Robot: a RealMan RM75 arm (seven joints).
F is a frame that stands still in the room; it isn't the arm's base.
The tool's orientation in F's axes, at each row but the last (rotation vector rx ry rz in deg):
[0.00, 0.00, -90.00]
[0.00, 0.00, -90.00]
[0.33, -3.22, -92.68]
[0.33, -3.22, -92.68]
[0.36, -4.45, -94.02]
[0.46, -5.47, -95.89]
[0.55, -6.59, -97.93]
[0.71, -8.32, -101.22]
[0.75, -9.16, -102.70]
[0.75, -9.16, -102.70]
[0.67, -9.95, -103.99]
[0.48, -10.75, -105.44]
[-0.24, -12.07, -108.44]
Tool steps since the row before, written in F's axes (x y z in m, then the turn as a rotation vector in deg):
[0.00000, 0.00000, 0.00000, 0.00, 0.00, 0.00]
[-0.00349, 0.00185, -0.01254, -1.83, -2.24, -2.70]
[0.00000, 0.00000, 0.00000, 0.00, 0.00, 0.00]
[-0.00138, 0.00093, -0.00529, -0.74, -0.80, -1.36]
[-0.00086, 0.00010, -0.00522, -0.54, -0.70, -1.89]
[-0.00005, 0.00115, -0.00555, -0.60, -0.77, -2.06]
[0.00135, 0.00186, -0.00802, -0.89, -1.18, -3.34]
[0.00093, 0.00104, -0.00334, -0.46, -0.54, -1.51]
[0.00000, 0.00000, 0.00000, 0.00, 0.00, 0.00]
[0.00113, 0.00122, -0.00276, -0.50, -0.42, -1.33]
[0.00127, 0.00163, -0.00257, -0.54, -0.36, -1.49]
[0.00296, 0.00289, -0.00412, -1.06, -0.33, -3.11]
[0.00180, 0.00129, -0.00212, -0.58, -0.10, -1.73]
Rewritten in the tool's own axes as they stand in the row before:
[0.00000, 0.00000, 0.00000, 0.00, 0.00, 0.00]
[-0.00185, -0.00349, -0.01254, 2.24, -1.83, -2.70]
[0.00000, 0.00000, 0.00000, 0.00, 0.00, 0.00]
[-0.00103, -0.00163, -0.00520, 0.79, -0.76, -1.36]
[-0.00026, -0.00115, -0.00516, 0.65, -0.59, -1.89]
[-0.00142, -0.00054, -0.00546, 0.72, -0.66, -2.06]
[-0.00251, 0.00042, -0.00794, 1.09, -0.99, -3.34]
[-0.00144, 0.00036, -0.00330, 0.51, -0.50, -1.51]
[0.00000, 0.00000, 0.00000, 0.00, 0.00, 0.00]
[-0.00165, 0.00051, -0.00272, 0.42, -0.55, -1.31]
[-0.00211, 0.00051, -0.00248, 0.36, -0.62, -1.46]
[-0.00396, 0.00152, -0.00401, 0.32, -1.34, -3.00]
[-0.00203, 0.00098, -0.00208, 0.10, -0.76, -1.66]

